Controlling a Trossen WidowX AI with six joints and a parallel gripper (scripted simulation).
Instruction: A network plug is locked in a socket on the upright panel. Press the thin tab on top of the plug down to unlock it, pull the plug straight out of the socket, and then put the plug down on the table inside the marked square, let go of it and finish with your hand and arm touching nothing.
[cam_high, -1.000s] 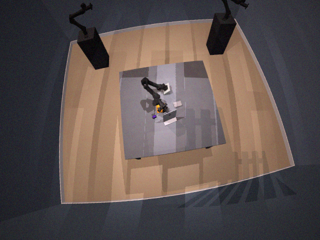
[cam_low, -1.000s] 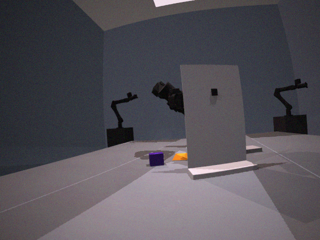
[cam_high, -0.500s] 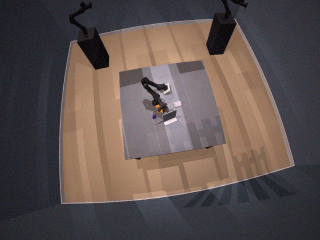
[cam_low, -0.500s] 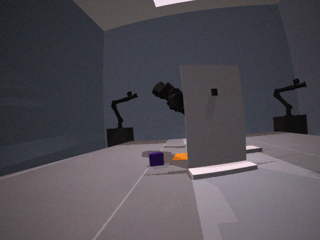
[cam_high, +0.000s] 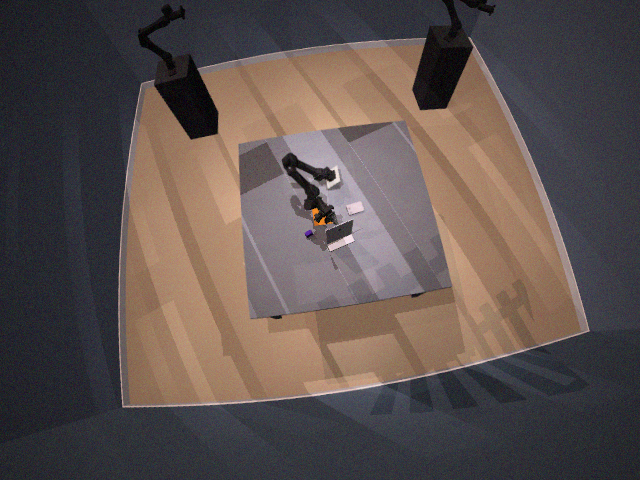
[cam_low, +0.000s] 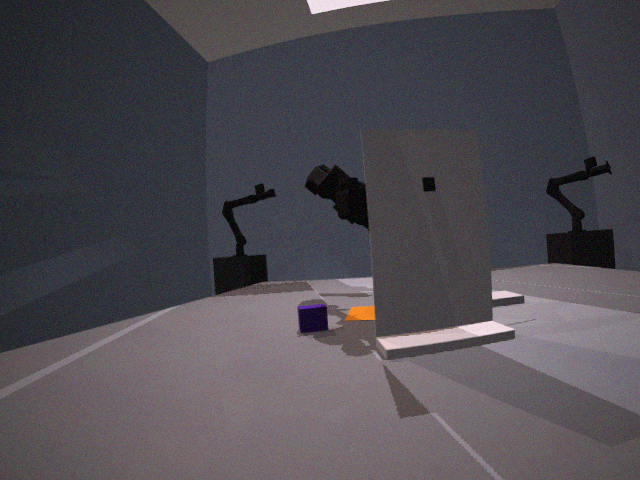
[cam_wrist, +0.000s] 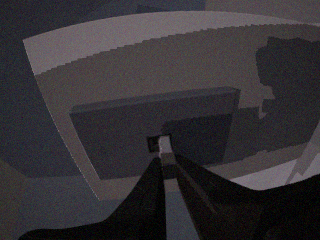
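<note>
My gripper tip is now 4 cm short of the upright panel, 1 cm to the right of it and 7 cm above it. From my gripper tip the other things lie so: flat pale tile: 17 cm behind, 14 cm to the left, 19 cm below; purple cube: 4 cm behind, 18 cm to the right, 18 cm below.
</note>
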